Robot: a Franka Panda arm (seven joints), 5 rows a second.
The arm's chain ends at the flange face. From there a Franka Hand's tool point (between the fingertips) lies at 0.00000 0.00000 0.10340 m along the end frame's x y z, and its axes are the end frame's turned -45 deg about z.
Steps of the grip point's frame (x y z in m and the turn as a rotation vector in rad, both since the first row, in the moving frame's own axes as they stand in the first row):
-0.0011, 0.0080, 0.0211, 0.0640, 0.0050, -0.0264
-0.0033, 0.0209, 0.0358, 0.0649, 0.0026, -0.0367
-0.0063, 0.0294, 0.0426, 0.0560, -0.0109, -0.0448
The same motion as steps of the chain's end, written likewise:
0.0093, 0.0114, 0.0213, 0.0488, -0.0417, -0.0264
0.0171, 0.0220, 0.0360, 0.0477, -0.0441, -0.0367
0.0213, 0.0284, 0.0428, 0.0319, -0.0473, -0.0448

